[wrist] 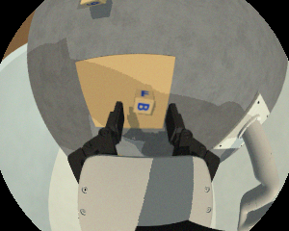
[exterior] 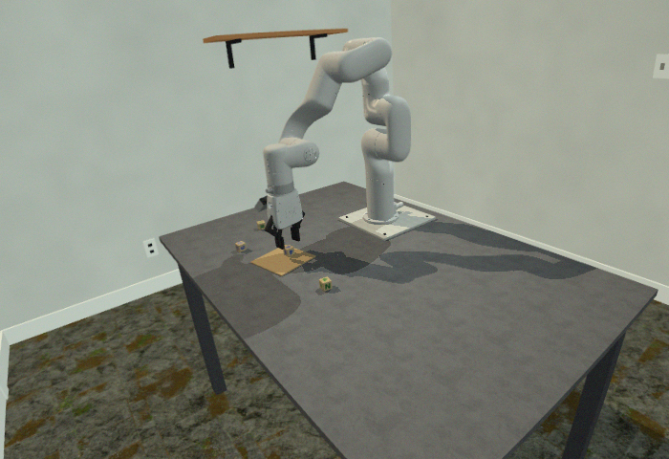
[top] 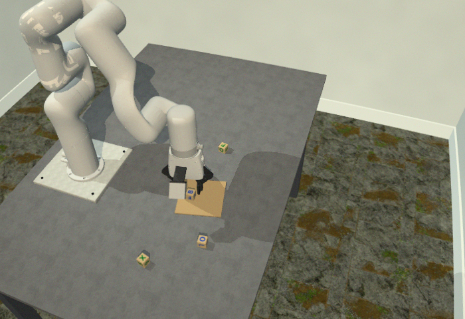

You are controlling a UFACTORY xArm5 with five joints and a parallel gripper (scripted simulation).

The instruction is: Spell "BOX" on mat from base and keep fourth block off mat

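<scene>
Right now my hand is 40 mm above the B block. Round my hand: X block: 250 mm to the right, 40 mm below, 30 mm behind; tan mat: 50 mm below, 30 mm ahead, 10 mm to the left; O block: 140 mm to the right, 100 mm ahead, 40 mm below.
</scene>
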